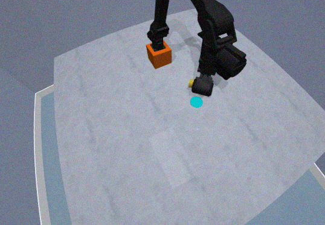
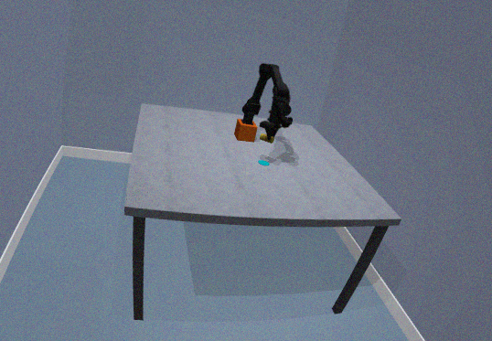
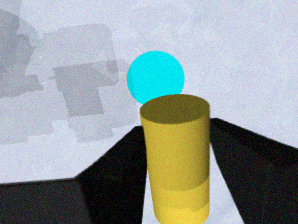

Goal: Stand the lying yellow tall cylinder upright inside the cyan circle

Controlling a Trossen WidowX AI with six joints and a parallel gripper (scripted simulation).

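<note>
Right now my gripper tip is 10 mm past the cyan circle and 140 mm above it. Also, from my gripper tip: yellow tall cylinder (10 mm behind, 20 mm to the right).
</note>
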